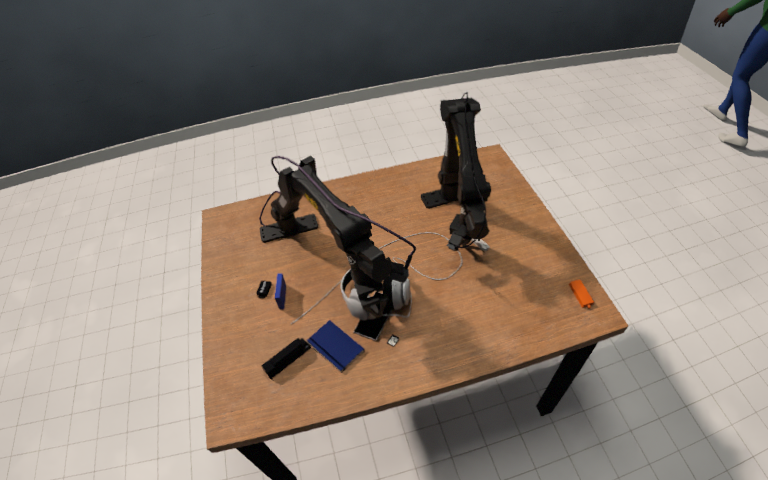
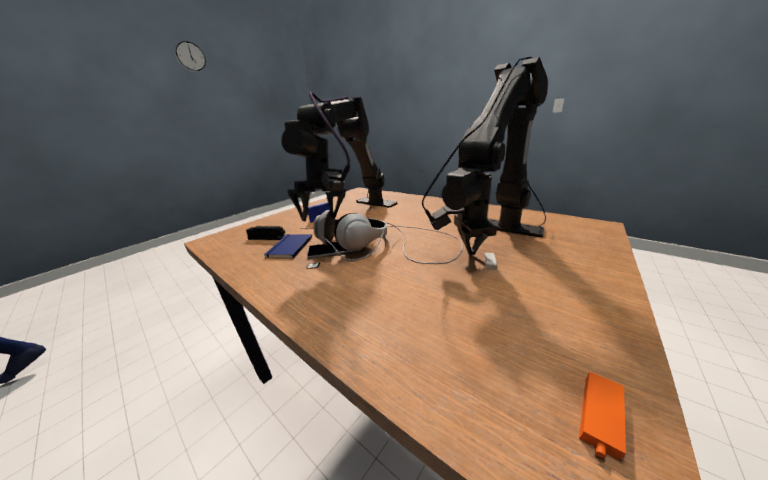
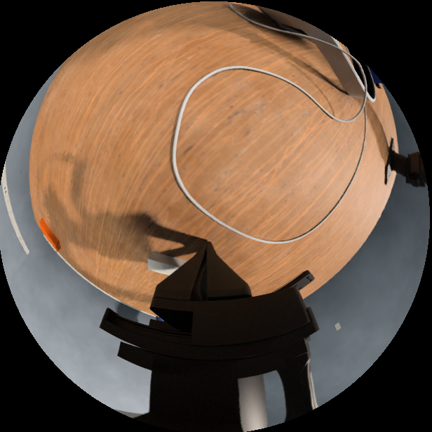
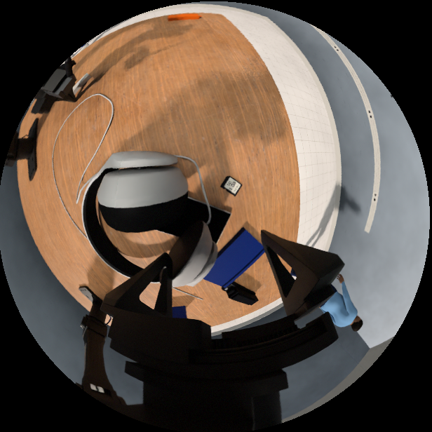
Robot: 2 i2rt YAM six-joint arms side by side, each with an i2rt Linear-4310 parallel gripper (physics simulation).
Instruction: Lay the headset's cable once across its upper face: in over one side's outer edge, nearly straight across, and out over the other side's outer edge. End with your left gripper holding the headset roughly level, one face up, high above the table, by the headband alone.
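Where they show: left gripper, fingertip midpoint: [image 1: 464,245] [image 2: 471,255]; right gripper, fingertip midpoint: [image 1: 374,304] [image 2: 319,219]; left arm's base, origin of the base link: [image 1: 449,195] [image 2: 508,228]; right arm's base, origin of the base link: [image 1: 289,228] [image 2: 376,202].
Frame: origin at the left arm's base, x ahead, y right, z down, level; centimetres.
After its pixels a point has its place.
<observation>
The grey-white headset [image 1: 400,291] @[x 39.7, y 32.0, z -9.6 cm] [image 2: 353,232] @[x 39.9, y 30.0, z -7.6 cm] [image 4: 142,192] rests on the table with its headband curving toward the arms. Its thin pale cable [image 1: 438,279] @[x 33.3, y 17.8, z -0.3 cm] [image 2: 433,262] @[x 32.2, y 11.4, z -0.1 cm] [image 3: 175,145] [image 4: 111,110] arcs out from a cup, forms a wide loop on the table and runs past the headband. I see no cable across the upper face. My left gripper [image 2: 472,252] @[x 23.7, y 4.7, z -0.2 cm] [image 3: 207,246] is shut and empty, low over the table just outside the loop, the cable apart from its tips. My right gripper [image 2: 318,217] @[x 41.8, y 40.0, z -10.1 cm] [image 4: 212,247] is open above one cup; contact is unclear.
A white block [image 1: 482,245] @[x 26.4, y -0.2, z -1.2 cm] [image 2: 490,260] @[x 26.0, y -0.5, z -1.2 cm] [image 3: 162,262] lies beside my left gripper. A black slab [image 1: 370,329] @[x 43.3, y 42.4, z -0.8 cm], a memory card [image 1: 393,340] @[x 48.4, y 37.3, z -0.2 cm], a blue notebook [image 1: 336,345] @[x 45.3, y 52.8, z -1.2 cm] and a black case [image 1: 286,357] @[x 45.7, y 66.6, z -3.4 cm] lie near the headset. An orange object [image 1: 581,293] @[x 54.2, y -19.8, z -1.5 cm] [image 2: 603,413] @[x 54.8, y -20.1, z -1.5 cm] lies at far right.
</observation>
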